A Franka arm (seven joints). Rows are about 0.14 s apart.
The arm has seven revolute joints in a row. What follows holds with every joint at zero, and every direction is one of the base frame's. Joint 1 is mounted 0.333 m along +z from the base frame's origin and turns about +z. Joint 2 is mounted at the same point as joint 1 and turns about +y. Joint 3 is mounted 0.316 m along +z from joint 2 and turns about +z. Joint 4 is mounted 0.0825 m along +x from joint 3 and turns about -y. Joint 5 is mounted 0.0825 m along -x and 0.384 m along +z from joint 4 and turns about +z. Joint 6 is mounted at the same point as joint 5 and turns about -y. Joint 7 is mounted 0.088 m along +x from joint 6 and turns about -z. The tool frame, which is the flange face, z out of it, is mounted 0.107 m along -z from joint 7; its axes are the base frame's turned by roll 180, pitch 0 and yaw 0 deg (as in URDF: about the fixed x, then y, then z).
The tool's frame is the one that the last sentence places.
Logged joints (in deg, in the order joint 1, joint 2, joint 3, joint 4, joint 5, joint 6, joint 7), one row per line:
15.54 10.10 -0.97 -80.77 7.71 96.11 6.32
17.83 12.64 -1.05 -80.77 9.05 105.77 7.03
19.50 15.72 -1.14 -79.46 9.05 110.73 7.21
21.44 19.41 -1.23 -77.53 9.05 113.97 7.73
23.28 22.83 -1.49 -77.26 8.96 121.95 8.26
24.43 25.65 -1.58 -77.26 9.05 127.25 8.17
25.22 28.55 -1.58 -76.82 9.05 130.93 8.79
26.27 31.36 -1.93 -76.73 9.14 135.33 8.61
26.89 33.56 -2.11 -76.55 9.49 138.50 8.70
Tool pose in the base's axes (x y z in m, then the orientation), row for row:
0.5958 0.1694 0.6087 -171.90 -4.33 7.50
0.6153 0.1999 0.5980 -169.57 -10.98 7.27
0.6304 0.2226 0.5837 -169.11 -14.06 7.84
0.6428 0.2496 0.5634 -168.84 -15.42 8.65
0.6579 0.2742 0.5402 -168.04 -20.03 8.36
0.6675 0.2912 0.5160 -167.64 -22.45 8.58
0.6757 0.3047 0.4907 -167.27 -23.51 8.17
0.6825 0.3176 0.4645 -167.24 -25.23 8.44
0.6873 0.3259 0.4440 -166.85 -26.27 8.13
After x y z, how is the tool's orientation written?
As angles about the fixed x, y, z axes (roll, pitch, yaw), in degrees.
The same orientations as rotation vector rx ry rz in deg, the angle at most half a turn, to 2 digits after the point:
-171.15 -11.68 -5.68
-167.82 -12.14 -15.17
-166.59 -13.38 -19.47
-165.81 -14.75 -21.24
-163.80 -15.02 -27.71
-162.57 -15.71 -30.99
-161.97 -15.35 -32.47
-161.25 -15.96 -34.82
-160.59 -15.76 -36.23

